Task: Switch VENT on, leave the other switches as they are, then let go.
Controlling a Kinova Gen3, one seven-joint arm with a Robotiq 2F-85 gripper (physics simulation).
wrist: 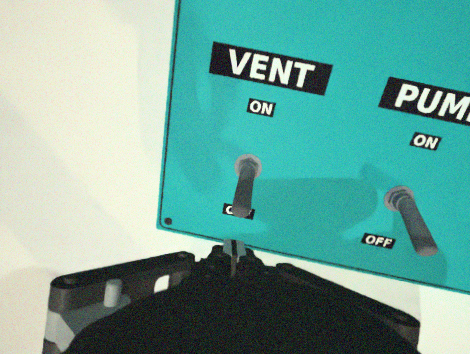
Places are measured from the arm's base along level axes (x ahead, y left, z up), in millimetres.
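Pixels of known places: gripper, fingertip midpoint: (231, 253).
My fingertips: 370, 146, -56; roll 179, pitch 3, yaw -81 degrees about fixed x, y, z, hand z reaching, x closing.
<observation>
Ahead of a thing's pixels: the offset from my fingertips to its middle, as dx, dy, dz. "spot": to the spot under its first point. Level surfaces: height alone.
The VENT switch {spot: +45, +4, +13} (244, 192) is a grey toggle lever on the teal panel {dz -11} (310, 145). It points down over its OFF label {spot: +24, +11, -33} (228, 209), which it partly covers; its ON label {spot: +106, +9, -4} (261, 107) stands above the lever's base. The VENT name plate {spot: +131, +11, +4} (270, 68) is above that. My gripper (231, 253) is shut with nothing between its fingertips. In the wrist view the fingertips show just below the VENT lever's tip, near the panel's lower edge. A gap shows between them and the lever in the picture; the depth between them is hard to tell.
The PUMP switch {+57, -115, +2} (416, 225) is to the right, its lever slanting down and to the right beside its OFF label (378, 241). Its name plate {spot: +139, -100, +4} (430, 101) is cut off by the view's right edge. The panel's left edge and lower left corner screw {-2, +60, -41} (168, 221) show against a pale surface.
</observation>
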